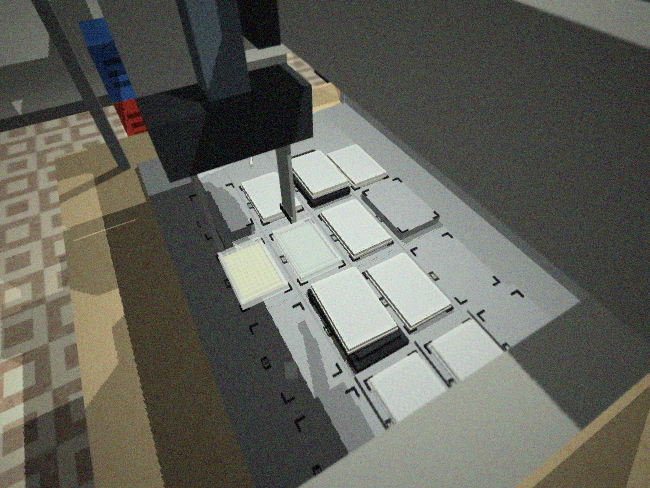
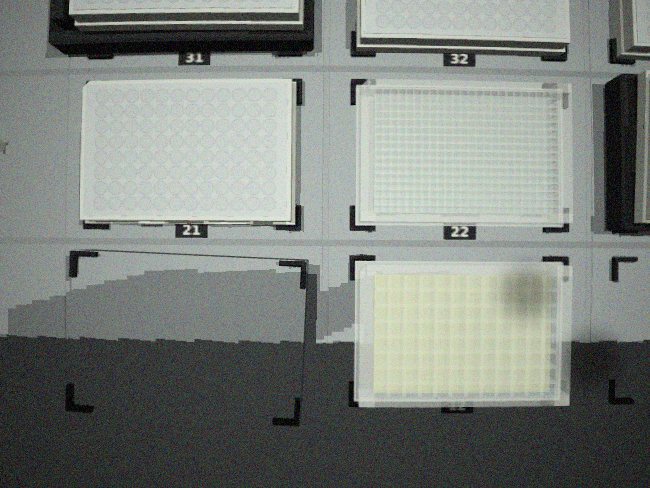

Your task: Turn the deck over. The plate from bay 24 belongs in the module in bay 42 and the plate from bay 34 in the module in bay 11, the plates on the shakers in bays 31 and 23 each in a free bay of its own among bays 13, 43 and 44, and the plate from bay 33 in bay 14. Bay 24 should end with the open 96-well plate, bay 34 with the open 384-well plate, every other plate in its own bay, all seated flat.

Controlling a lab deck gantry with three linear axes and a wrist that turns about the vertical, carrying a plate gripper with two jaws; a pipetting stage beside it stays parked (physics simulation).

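Places are measured from the robot's base along level axes (x ahead, y left, z up), in centimetres.
Pixels of known places: gripper, fingertip midpoint: (image 1: 254, 228); robot's base at its link origin: (image 1: 192, 204) (image 2: 91, 395).
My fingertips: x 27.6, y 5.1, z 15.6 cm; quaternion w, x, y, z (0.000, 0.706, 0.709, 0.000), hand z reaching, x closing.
For each thing: its top centre in the pictures, then the offset to it from my fingertips. "spot": a spot on its surface instead.
- open 96-well plate at its top centre: (image 2: 467, 336) (image 1: 251, 267) dx -4.8, dy -0.8, dz -14.2 cm
- open 384-well plate at its top centre: (image 2: 468, 150) (image 1: 305, 244) dx -4.8, dy +9.9, dz -14.2 cm
- bay 31 at a spot on its surface: (image 1: 320, 172) spot: dx -19.5, dy +21.1, dz -11.9 cm
- bay 23 at a spot on its surface: (image 1: 355, 309) spot: dx +12.1, dy +9.7, dz -11.9 cm
- bay 33 plate at its top centre: (image 1: 407, 285) dx +11.6, dy +20.6, dz -14.2 cm
- bay 24 plate at its top centre: (image 1: 422, 404) dx +28.0, dy +9.9, dz -12.7 cm
- bay 34 plate at its top centre: (image 1: 482, 365) dx +28.0, dy +20.6, dz -12.7 cm
- bay 11 at a spot on its surface: (image 2: 183, 309) (image 1: 228, 207) spot: dx -21.0, dy +0.7, dz -13.7 cm
- bay 42 at its top centre: (image 1: 399, 202) dx -4.8, dy +31.3, dz -13.4 cm
- bay 21 at a spot on its surface: (image 2: 186, 152) (image 1: 269, 193) spot: dx -21.1, dy +9.7, dz -14.2 cm
- bay 32 at a spot on its surface: (image 2: 462, 18) (image 1: 341, 228) spot: dx -5.1, dy +17.7, dz -14.2 cm
- bay 41 at a spot on its surface: (image 1: 358, 163) spot: dx -20.6, dy +31.6, dz -14.2 cm
My gripper (image 1: 289, 212) hangs above the deck near bays 21 and 22, with no plate between its jaws. One jaw shows near the body's edge; the other is hidden. The open 96-well plate (image 1: 253, 273) (image 2: 463, 336), yellow, lies in bay 12. The open 384-well plate (image 1: 307, 249) (image 2: 462, 152) lies in bay 22. Plates stand on the shakers in bay 31 (image 1: 320, 172) and bay 23 (image 1: 355, 309). The bay 33 plate (image 1: 409, 288), bay 24 plate (image 1: 409, 386) and bay 34 plate (image 1: 464, 347) are in place. Modules in bay 11 (image 1: 228, 210) (image 2: 183, 309) and bay 42 (image 1: 401, 207) bear no plate.
Lidded plates lie in bay 21 (image 1: 262, 195) (image 2: 186, 152), bay 32 (image 1: 355, 225) (image 2: 462, 18) and bay 41 (image 1: 358, 163). Corner marks show at bays 13, 43 and 44. A pale panel (image 1: 446, 435) covers the near edge. The dark gantry body (image 1: 236, 120) hides the far left deck.
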